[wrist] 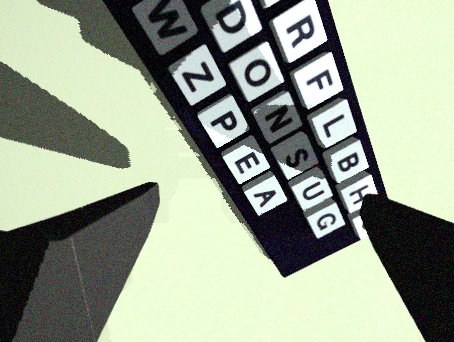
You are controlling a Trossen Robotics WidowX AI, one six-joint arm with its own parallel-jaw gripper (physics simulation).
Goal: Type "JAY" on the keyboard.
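Places are measured from the arm's base along level axes (x ahead, y left, z up), in millimetres.
Pixels of known places: gripper, between the fingertips: (258, 197).
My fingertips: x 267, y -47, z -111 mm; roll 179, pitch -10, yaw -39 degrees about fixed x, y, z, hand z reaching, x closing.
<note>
Ahead of a thing's pixels: the offset from my fingertips to its top centre. "spot": to the spot under its first point. Level surfaces: height alone.
A dark keyboard @(spot: dx -7, dy -47, dz -9 mm) (292, 255) with white letter keys runs diagonally from the top left to the lower middle of the wrist view. The A key @(dx +2, dy -4, dz -4 mm) (265, 196) is at the end of its left row, beside the E key @(dx +5, dy +15, dz -4 mm) (244, 163). The J and Y keys do not show by a readable letter. My gripper (258, 197) is open wide and empty. Its left finger is over the pale surface left of the keyboard. Its right fingertip covers part of the H key @(dx +37, dy -33, dz -4 mm) (356, 192) and most of the key past it, whose letter is hidden. The keyboard's upper part is cut off by the view's edge.
The keyboard lies on a pale surface @(dz -20 mm) (200, 280). Dark shadows fall on that surface at the upper left and across several keys, among them the W, N and S keys.
</note>
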